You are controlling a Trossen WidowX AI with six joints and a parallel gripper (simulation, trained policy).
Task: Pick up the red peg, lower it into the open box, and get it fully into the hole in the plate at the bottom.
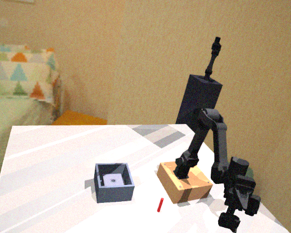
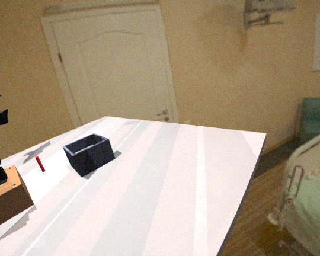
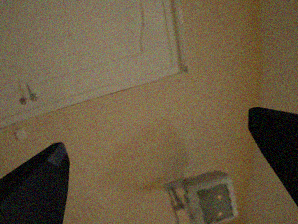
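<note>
My gripper tip is 330 mm to the left of the red peg, 310 mm above it and 20 mm short of it. The rest, counted from my gripper tip: dark box: 490 mm to the right, 320 mm below, 200 mm ahead; light grey plate: 490 mm to the right, 300 mm below, 200 mm ahead.
</note>
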